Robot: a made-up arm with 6 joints.
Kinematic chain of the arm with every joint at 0, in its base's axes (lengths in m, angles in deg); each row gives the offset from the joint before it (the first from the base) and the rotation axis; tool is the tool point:
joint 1: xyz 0 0 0.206 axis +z
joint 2: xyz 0 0 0 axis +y
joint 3: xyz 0 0 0.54 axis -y
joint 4: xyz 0 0 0 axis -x
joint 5: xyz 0.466 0 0 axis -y
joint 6: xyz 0 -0.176 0 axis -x
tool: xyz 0 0 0
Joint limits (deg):
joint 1: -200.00..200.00
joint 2: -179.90..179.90
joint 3: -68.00..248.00
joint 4: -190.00..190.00
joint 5: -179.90..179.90
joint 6: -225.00..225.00
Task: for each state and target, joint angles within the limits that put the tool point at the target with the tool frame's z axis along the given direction. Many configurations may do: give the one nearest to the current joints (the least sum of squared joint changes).
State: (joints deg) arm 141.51 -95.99 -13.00 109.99 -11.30 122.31
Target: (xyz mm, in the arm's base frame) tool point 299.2 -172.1 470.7 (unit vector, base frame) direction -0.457 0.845 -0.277
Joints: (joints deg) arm 154.63 -112.68 -61.19 98.93 31.15 120.94
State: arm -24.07 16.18 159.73 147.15 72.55 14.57
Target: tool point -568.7 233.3 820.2 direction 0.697 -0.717 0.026
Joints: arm -6.76 -14.02 147.32 159.37 87.36 43.28
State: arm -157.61 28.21 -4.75 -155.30 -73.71 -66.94
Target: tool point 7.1 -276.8 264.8 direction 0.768 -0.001 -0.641
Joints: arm -120.31 14.12 -51.37 -145.94 -71.65 -63.56
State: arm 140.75 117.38 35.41 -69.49 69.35 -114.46
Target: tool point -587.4 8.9 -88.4 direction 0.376 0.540 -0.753
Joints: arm 189.07 69.64 5.33 -54.84 85.56 -118.82
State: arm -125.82 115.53 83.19 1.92 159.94 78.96
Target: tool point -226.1 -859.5 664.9 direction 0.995 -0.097 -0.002
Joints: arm -93.37 73.25 111.70 5.63 158.45 94.49
